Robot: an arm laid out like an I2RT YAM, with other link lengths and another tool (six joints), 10 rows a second.
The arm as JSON. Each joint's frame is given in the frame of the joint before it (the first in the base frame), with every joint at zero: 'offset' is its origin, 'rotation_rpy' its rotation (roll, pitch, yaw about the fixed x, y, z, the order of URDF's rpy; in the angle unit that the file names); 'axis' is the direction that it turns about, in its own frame. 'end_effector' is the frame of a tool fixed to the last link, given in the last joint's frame.
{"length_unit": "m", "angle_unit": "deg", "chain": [
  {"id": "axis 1", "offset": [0.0, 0.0, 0.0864], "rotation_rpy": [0.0, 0.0, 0.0], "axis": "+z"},
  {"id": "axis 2", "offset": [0.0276, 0.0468, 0.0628], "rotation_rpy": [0.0, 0.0, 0.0], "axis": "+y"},
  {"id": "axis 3", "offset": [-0.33, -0.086, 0.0], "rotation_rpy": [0.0, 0.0, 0.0], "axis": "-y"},
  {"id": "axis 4", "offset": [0.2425, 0.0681, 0.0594], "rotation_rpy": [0.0, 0.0, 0.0], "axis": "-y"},
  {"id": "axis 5", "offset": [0.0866, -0.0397, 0.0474], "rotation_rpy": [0.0, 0.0, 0.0], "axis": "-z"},
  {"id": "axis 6", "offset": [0.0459, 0.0, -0.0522], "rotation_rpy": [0.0, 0.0, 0.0], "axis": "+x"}
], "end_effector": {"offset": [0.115, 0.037, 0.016], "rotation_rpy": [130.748, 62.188, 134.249]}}
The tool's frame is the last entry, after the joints.
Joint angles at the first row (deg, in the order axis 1, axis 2, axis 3, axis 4, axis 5, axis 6):
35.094 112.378 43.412 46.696 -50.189 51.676
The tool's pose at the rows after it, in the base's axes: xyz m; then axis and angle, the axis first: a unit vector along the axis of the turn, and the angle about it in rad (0 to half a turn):
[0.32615 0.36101 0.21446 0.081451 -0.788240 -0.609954 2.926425]
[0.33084 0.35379 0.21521 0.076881 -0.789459 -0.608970 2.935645]
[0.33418 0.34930 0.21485 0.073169 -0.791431 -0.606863 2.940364]
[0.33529 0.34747 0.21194 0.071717 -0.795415 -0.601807 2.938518]
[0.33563 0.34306 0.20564 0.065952 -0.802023 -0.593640 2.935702]
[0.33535 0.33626 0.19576 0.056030 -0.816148 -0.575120 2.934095]
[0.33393 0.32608 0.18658 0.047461 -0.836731 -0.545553 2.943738]
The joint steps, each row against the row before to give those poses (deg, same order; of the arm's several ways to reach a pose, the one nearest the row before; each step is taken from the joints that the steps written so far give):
-1.521 -1.274 -0.339 -1.872 -0.225 -1.390
-1.135 -0.453 -0.091 -0.802 -0.284 -0.576
-0.733 -0.263 0.112 -1.011 -0.103 -0.580
-0.316 -0.053 0.285 -1.613 0.000 -1.031
-0.497 -0.159 -0.244 -1.924 0.294 -1.333
-0.625 -0.734 -0.068 -4.605 1.158 -2.822
-0.818 -1.777 0.277 -7.285 2.173 -4.614

